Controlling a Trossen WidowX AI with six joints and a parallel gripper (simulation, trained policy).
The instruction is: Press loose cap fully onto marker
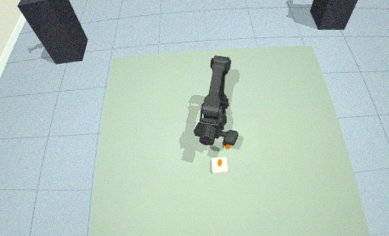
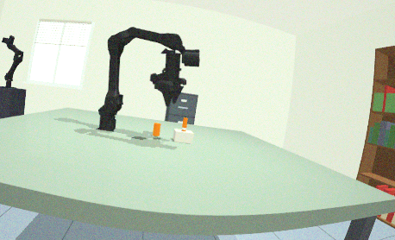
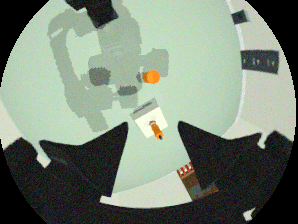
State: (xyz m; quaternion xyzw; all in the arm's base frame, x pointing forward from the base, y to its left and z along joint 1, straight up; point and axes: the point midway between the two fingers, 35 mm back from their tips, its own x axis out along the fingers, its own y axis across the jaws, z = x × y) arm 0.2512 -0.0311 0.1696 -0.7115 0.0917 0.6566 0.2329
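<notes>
The orange cap lies 110 mm below my gripper tip, 50 mm to the left of it and 40 mm behind it. From my gripper tip the other things lie so: white holder block 120 mm below, 70 mm ahead.
</notes>
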